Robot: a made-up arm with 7 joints. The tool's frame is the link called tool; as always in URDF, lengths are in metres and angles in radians.
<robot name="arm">
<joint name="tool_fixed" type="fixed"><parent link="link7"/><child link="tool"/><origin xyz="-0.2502 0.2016 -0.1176" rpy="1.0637 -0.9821 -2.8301"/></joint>
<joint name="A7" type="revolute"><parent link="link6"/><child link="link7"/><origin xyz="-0.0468 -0.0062 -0.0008"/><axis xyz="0.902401 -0.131 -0.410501"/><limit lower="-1.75" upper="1.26" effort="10" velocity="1.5"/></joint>
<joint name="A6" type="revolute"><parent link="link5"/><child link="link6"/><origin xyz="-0.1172 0.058 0.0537"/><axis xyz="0.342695 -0.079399 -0.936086"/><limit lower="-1.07" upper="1.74" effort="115" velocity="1.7"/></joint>
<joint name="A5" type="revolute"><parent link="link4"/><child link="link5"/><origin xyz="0.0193 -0.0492 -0.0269"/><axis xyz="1 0 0"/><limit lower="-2.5" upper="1.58" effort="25" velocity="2.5"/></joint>
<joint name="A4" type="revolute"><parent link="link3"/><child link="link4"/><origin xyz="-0.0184 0.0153 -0.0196"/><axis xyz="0 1 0"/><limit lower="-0.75" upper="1.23" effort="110" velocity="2.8"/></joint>
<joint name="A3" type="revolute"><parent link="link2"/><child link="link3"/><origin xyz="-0.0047 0.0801 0.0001"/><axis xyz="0.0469 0.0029 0.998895"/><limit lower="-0.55" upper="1.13" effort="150" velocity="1.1"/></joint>
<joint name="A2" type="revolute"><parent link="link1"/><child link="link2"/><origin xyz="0.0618 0.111 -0.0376"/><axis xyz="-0.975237 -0.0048 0.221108"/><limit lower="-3.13" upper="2.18" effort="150" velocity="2.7"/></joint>
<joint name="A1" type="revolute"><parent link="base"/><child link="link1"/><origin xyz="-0.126 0.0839 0.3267"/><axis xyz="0 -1 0"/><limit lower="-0.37" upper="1.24" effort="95" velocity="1.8"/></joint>
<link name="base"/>
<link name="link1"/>
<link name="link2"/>
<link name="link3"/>
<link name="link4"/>
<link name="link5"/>
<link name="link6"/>
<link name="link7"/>
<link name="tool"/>
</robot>
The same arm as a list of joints. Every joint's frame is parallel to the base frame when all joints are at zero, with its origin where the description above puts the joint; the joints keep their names.
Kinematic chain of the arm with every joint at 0, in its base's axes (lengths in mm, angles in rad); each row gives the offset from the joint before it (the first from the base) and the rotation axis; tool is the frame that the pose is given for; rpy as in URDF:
A1: xyz -126 83.9 326.7 axis -y
A2: xyz 61.8 111 -37.6 axis -0.975237 -0.0048 0.221108
A3: xyz -4.7 80.1 0.1 axis 0.0469 0.0029 0.998895
A4: xyz -18.4 15.3 -19.6 axis +y
A5: xyz 19.3 -49.2 -26.9 axis +x
A6: xyz -117.2 58 53.7 axis 0.342695 -0.079399 -0.936086
A7: xyz -46.8 -6.2 -0.8 axis 0.902401 -0.131 -0.410501
tool: xyz -250.2 201.6 -117.6 rpy 1.0637 -0.9821 -2.8301
Joint limits (rad, base to tool): -0.37..1.24 -3.13..2.18 -0.55..1.13 -0.75..1.23 -2.5..1.58 -1.07..1.74 -1.75..1.26

